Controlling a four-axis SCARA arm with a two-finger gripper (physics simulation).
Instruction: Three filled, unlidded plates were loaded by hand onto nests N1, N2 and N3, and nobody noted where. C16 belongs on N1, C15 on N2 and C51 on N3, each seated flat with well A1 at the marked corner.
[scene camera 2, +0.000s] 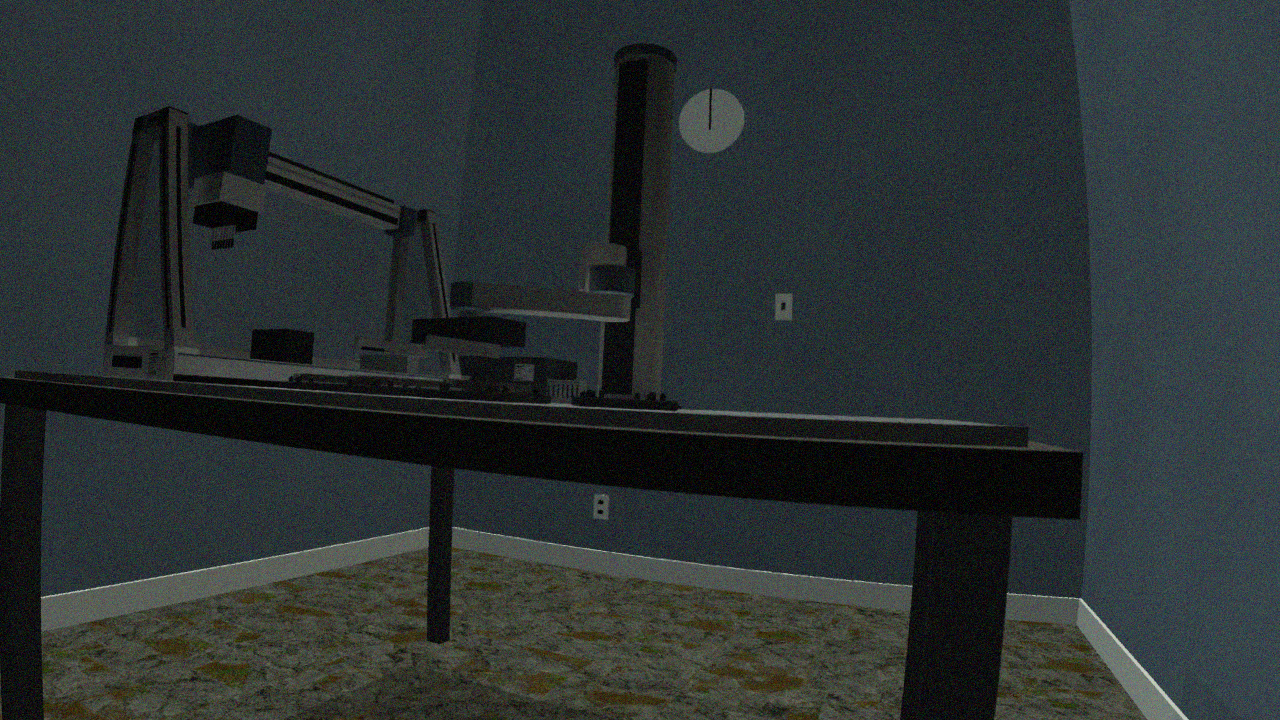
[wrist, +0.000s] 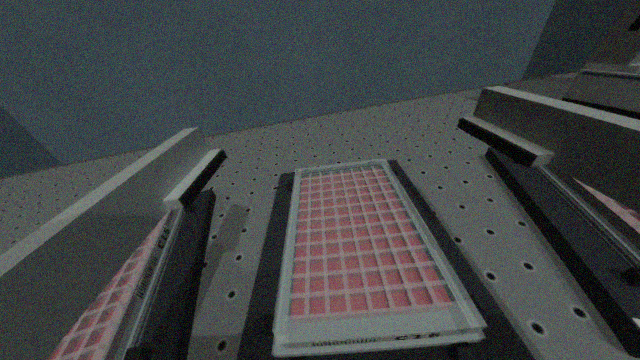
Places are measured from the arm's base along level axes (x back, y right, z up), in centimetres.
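Where they show: gripper, fingertip midpoint: (scene camera 2: 389, 342) (wrist: 337, 124).
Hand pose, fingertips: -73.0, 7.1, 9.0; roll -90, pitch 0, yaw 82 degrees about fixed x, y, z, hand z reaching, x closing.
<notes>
Each offset is from my fingertips to the top centre of the thing, as dx, dy, dz. "*": to the spot under its first point. Level surfaces: height alone.
A clear, unlidded plate {+2.3, -0.1, -5.1} (wrist: 365, 240) with red wells lies on a dark nest {+2.3, -0.1, -5.5} (wrist: 270, 250) in the middle of the wrist view; its blurred front label seems to read C16. A second red-welled plate {+2.7, -16.9, -5.1} (wrist: 110, 310) sits on a dark nest {+2.6, -16.9, -5.5} (wrist: 187, 270) at the left, partly hidden by the left finger; its label is too blurred to read surely. At the right, part of a third plate {* +6.0, +14.1, -5.1} (wrist: 612, 205) shows behind the right finger; its label is hidden. My gripper (wrist: 337, 124) is open and empty, fingers wide apart above the middle plate. Nest numbers and marked corners cannot be made out.
In the scene view a gantry (scene camera 2: 335, 194) with a hanging head {* -4.7, +39.5, +30.4} (scene camera 2: 228, 170) stands left of the arm's column (scene camera 2: 651, 205). A dark box {* +16.5, +46.1, +1.0} (scene camera 2: 281, 344) stands by the gantry. Low dark fixtures {* -0.2, -38.7, -6.9} (scene camera 2: 626, 401) lie by the column's foot. A perforated deck {dz -7.7} (wrist: 330, 142) surrounds the nests.
</notes>
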